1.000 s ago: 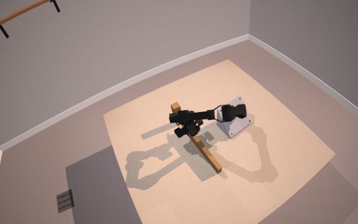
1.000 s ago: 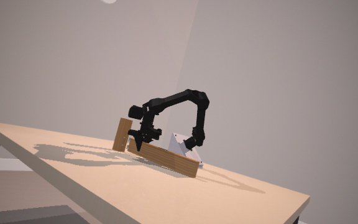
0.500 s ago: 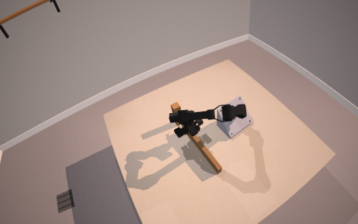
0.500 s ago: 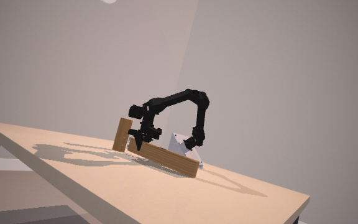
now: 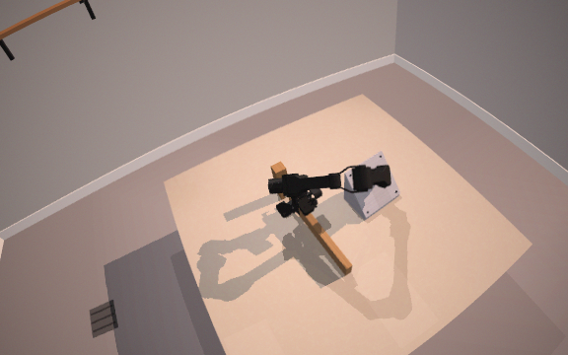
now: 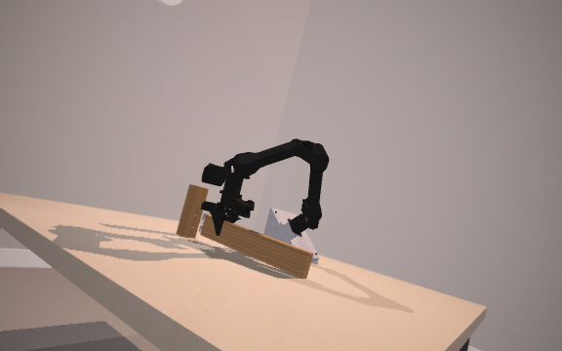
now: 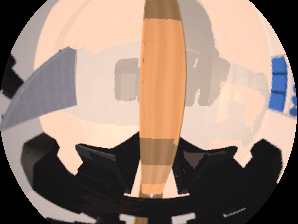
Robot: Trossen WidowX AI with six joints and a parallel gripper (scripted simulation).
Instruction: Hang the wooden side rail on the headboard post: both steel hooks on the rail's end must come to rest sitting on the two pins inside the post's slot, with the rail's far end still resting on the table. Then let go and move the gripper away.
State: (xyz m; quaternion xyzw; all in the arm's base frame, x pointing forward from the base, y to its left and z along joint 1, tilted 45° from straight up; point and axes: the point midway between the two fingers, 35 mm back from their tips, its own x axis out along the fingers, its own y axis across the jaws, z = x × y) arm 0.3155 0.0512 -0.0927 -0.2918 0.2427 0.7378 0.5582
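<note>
My gripper tip is now 3 cm short of the headboard post, 15 cm to the left of it and 5 cm below it.
</note>
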